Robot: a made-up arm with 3 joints. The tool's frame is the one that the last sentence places.
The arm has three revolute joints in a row. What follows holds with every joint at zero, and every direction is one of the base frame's.
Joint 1 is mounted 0.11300 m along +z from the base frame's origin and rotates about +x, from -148.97 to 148.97 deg.
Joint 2 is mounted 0.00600 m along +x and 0.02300 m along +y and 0.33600 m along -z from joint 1 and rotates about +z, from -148.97 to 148.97 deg.
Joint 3 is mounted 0.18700 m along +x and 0.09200 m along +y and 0.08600 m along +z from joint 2 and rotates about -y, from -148.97 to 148.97 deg.
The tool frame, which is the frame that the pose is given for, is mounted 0.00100 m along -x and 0.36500 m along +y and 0.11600 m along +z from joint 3; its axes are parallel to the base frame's.
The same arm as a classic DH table. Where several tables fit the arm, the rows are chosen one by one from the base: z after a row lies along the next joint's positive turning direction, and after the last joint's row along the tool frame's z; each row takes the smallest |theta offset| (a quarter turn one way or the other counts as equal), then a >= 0, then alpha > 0; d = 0 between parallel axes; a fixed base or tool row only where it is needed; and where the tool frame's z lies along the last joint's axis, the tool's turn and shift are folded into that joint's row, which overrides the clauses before.
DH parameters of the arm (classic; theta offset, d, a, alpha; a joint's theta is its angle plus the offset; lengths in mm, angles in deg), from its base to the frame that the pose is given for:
base (fixed): 90 113 0 90
joint 1: 0 6 23 -90
joint 2: -90 -250 187 90
joint 3: 0 -457 -1 -90
tool (fixed): 0 116 0 0
Joint limits (deg, base to tool): -148.97..148.97 -148.97..148.97 -148.97..148.97

